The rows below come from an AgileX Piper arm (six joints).
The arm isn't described. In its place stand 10 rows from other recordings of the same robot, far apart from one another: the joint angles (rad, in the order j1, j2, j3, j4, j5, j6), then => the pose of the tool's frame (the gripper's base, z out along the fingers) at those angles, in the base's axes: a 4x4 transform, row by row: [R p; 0 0 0 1], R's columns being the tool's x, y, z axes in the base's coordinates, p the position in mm.
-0.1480 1.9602 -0.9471 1.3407 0.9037 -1.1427 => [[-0.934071 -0.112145 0.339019 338.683], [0.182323 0.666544 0.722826 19.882], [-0.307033 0.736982 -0.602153 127.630], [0 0 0 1]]
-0.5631 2.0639 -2.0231 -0.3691 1.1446 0.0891 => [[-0.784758 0.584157 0.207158 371.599], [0.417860 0.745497 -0.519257 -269.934], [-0.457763 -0.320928 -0.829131 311.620], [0 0 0 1]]
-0.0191 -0.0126 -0.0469 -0.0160 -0.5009 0.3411 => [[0.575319 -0.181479 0.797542 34.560], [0.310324 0.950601 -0.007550 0.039], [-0.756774 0.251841 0.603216 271.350], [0 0 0 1]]
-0.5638 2.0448 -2.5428 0.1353 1.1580 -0.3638 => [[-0.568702 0.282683 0.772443 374.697], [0.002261 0.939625 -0.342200 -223.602], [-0.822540 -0.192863 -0.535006 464.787], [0 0 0 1]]
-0.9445 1.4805 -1.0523 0.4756 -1.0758 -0.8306 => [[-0.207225 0.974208 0.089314 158.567], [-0.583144 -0.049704 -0.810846 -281.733], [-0.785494 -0.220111 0.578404 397.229], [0 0 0 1]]
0.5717 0.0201 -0.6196 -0.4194 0.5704 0.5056 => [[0.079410 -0.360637 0.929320 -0.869], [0.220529 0.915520 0.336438 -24.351], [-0.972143 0.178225 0.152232 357.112], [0 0 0 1]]
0.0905 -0.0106 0.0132 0.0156 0.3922 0.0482 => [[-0.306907 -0.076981 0.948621 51.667], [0.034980 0.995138 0.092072 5.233], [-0.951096 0.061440 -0.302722 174.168], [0 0 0 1]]
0.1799 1.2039 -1.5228 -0.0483 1.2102 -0.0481 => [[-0.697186 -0.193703 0.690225 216.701], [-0.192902 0.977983 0.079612 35.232], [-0.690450 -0.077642 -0.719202 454.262], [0 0 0 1]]
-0.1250 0.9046 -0.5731 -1.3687 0.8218 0.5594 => [[-0.807380 0.257655 0.530802 151.945], [-0.361008 0.495860 -0.789807 -84.896], [-0.466702 -0.829299 -0.307332 301.597], [0 0 0 1]]
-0.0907 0.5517 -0.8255 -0.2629 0.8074 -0.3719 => [[-0.488501 0.001466 0.872562 85.935], [-0.476005 0.837646 -0.267897 -24.973], [-0.731291 -0.546211 -0.408493 375.866], [0 0 0 1]]
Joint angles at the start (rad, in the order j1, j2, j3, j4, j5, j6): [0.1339, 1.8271, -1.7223, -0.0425, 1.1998, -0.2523]
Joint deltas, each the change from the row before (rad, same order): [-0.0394, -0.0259, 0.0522, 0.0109, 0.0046, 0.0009]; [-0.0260, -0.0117, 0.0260, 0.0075, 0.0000, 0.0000]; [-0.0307, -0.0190, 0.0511, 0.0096, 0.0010, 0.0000]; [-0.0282, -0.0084, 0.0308, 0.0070, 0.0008, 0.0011]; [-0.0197, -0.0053, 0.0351, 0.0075, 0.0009, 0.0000]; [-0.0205, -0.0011, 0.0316, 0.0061, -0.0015, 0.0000]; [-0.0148, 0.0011, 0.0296, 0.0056, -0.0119, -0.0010]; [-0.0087, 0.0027, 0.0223, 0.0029, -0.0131, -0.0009]
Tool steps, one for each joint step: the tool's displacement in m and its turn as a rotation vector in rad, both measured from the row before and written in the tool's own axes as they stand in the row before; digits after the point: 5 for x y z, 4 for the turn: [0.01397, -0.01077, 0.00180, -0.0056, 0.0319, 0.0411]; [0.00728, -0.00752, 0.00157, -0.0028, 0.0148, 0.0270]; [0.01222, -0.00756, 0.00457, -0.0087, 0.0325, 0.0323]; [0.00811, -0.00787, 0.00411, -0.0051, 0.0229, 0.0306]; [0.00770, -0.00466, 0.00635, -0.0100, 0.0292, 0.0217]; [0.00670, -0.00533, 0.00714, -0.0086, 0.0277, 0.0223]; [0.00477, -0.00378, 0.00750, -0.0070, 0.0175, 0.0158]; [0.00292, -0.00227, 0.00633, -0.0040, 0.0111, 0.0091]
